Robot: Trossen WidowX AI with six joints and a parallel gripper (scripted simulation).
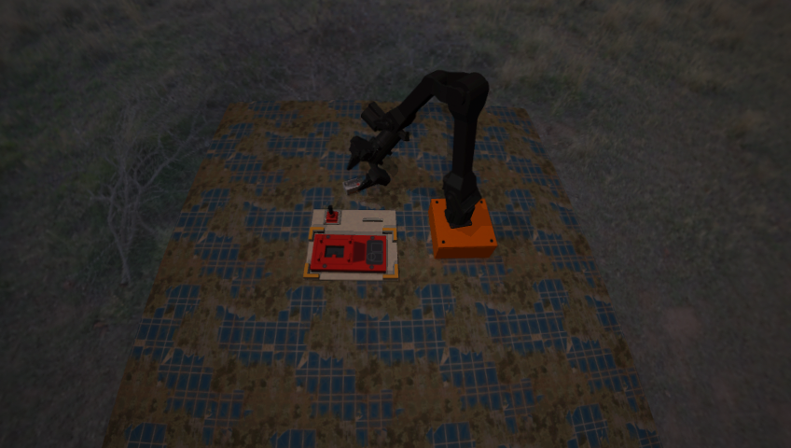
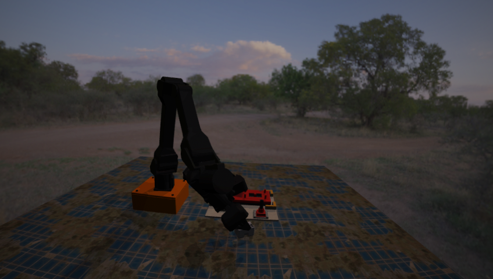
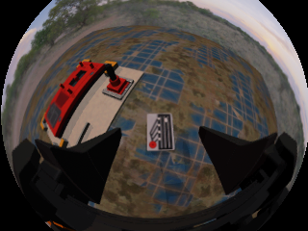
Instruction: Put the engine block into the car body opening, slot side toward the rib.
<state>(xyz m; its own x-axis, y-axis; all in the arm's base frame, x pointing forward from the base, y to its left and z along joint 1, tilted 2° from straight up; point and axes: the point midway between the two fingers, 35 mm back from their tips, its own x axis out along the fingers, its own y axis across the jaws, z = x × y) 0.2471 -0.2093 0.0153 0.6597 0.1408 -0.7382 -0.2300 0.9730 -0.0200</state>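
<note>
Now: gripper tip 4 cm above the grey engine block.
</note>
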